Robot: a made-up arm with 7 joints.
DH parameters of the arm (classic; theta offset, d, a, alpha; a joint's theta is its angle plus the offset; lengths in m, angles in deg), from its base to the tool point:
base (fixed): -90 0.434 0.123 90
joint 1: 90 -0.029 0.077 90
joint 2: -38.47 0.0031 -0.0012 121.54
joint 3: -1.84 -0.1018 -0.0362 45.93
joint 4: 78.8 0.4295 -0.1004 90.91
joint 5: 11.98 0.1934 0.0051 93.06
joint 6: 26.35 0.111 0.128 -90
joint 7: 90 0.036 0.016 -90
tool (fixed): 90 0.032 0 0
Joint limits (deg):
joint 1: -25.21..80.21
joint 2: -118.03..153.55
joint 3: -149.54..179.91
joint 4: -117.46..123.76
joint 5: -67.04..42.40
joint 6: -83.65..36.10
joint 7: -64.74..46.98
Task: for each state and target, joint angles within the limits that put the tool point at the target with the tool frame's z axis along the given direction. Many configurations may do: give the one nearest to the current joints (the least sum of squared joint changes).
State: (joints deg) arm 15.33 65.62 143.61 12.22 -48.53 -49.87 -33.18
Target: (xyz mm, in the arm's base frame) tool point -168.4 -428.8 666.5 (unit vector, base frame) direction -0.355 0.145 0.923
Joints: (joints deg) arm -8.35 107.01 117.16 -13.19 -67.04 -10.41 -33.75
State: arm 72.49 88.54 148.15 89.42 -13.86 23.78 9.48
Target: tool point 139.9 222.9 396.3 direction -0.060 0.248 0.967
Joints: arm 80.21 99.43 108.62 94.87 -30.13 -2.48 4.74
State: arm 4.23 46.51 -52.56 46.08 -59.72 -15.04 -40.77
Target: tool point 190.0 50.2 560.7 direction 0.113 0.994 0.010
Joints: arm -22.88 43.39 -61.01 81.90 -39.80 -29.23 -33.33
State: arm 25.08 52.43 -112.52 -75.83 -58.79 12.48 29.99
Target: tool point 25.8 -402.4 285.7 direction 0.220 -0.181 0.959
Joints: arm 41.03 40.14 -85.55 -86.98 -22.02 -14.54 46.98
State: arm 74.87 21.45 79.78 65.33 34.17 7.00 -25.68
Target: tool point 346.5 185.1 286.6 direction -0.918 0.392 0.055
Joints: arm 80.21 5.00 34.54 21.84 42.40 13.66 -22.16
